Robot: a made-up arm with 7 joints.
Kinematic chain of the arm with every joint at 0, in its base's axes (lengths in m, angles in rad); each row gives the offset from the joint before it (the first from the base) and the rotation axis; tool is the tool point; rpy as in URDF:
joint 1: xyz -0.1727 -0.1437 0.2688 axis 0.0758 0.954 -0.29
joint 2: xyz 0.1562 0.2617 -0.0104 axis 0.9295 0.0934 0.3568
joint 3: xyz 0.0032 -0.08 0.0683 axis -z
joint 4: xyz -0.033 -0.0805 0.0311 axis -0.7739 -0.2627 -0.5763
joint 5: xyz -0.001 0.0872 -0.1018 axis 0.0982 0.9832 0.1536
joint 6: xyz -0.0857 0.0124 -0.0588 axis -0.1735 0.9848 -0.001
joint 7: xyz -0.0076 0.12 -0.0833 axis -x
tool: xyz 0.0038 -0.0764 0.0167 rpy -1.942 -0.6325 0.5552
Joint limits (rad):
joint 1: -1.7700..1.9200
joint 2: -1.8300..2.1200
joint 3: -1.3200..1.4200
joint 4: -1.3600..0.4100
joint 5: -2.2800..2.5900
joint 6: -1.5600..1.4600
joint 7: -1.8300..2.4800
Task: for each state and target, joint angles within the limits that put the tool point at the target. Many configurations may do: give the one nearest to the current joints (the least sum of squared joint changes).
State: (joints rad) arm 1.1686 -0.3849 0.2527 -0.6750 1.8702 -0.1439 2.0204
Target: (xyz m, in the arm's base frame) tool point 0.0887 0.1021 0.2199
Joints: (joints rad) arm 1.3600 -0.1130 0.0260 -0.2077 1.7176 -0.1659 1.7483
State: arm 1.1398 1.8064 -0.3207 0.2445 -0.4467 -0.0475 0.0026
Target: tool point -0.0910 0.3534 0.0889
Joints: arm 1.1241 1.7130 -0.2603 0.4100 -0.5591 0.4229 -0.8114
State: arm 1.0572 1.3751 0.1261 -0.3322 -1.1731 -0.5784 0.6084
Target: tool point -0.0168 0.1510 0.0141
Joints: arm 1.0778 1.3186 0.3350 -0.0018 -1.6079 -0.5075 0.4110
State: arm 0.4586 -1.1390 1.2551 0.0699 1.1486 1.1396 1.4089
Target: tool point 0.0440 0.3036 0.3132
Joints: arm -0.0027 -0.8451 1.2255 -0.3158 1.4233 1.1780 1.4862
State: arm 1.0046 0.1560 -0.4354 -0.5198 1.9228 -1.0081 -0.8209
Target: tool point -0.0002 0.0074 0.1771
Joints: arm 1.7169 0.0237 -0.0504 -0.2329 2.3629 -1.1491 -0.5539
